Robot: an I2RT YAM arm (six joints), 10 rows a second.
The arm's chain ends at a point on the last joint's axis. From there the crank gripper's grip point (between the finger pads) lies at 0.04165 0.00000 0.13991 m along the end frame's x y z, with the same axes.
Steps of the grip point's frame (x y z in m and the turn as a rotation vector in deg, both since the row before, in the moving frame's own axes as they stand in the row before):
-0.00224 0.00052 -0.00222 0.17 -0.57 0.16
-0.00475 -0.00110 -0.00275 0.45 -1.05 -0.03
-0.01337 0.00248 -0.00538 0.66 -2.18 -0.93
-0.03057 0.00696 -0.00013 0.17 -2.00 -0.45
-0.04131 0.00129 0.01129 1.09 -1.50 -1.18
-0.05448 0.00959 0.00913 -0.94 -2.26 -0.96
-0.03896 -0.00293 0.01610 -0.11 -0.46 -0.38
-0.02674 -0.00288 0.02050 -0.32 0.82 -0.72
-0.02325 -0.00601 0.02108 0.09 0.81 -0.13
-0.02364 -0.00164 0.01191 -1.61 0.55 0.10
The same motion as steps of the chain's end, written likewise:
-0.00085 0.00082 -0.00263 0.17 -0.57 0.16
-0.00218 0.00002 -0.00349 0.45 -1.05 -0.03
-0.00800 0.00473 -0.00685 0.66 -2.18 -0.93
-0.02566 0.00769 -0.00150 0.17 -2.00 -0.45
-0.03760 0.00478 0.01028 1.09 -1.50 -1.18
-0.04894 0.00793 0.00761 -0.94 -2.26 -0.96
-0.03784 -0.00293 0.01577 -0.11 -0.46 -0.38
-0.02874 -0.00312 0.02111 -0.32 0.82 -0.72
-0.02522 -0.00569 0.02168 0.09 0.81 -0.13
-0.02498 -0.00564 0.01237 -1.61 0.55 0.10

